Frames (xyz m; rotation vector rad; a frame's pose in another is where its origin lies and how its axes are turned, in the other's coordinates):
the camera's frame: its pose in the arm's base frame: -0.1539 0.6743 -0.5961 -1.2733 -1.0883 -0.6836
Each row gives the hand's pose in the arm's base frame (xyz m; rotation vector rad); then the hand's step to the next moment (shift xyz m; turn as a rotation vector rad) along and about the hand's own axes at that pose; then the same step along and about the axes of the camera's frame.
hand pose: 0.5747 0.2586 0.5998 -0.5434 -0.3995 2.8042
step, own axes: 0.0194 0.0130 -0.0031 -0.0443 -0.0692 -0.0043
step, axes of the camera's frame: -0.0199 -0.0126 0.0002 0.0582 0.0470 0.0342
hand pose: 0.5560 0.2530 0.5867 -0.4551 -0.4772 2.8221
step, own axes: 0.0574 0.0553 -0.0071 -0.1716 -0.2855 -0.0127
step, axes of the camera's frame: -0.0653 -0.0443 -0.0132 0.2375 0.1830 0.1457
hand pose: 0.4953 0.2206 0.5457 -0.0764 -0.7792 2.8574
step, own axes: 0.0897 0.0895 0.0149 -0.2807 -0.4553 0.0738
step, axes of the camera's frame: -0.0794 -0.0932 -0.0358 0.4444 0.2471 0.1816
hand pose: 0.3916 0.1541 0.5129 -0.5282 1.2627 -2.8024
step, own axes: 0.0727 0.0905 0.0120 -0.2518 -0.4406 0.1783
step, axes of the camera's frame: -0.0751 -0.0691 -0.0566 0.4885 0.2064 0.0900
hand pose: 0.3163 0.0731 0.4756 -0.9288 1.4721 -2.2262
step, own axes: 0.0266 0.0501 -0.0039 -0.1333 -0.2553 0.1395
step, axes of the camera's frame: -0.0492 -0.0160 -0.0235 0.2961 0.1204 0.0161
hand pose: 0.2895 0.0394 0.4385 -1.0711 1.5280 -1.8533
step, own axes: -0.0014 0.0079 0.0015 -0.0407 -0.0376 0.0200
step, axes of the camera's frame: -0.0070 0.0039 -0.0014 0.0456 0.0336 0.0161
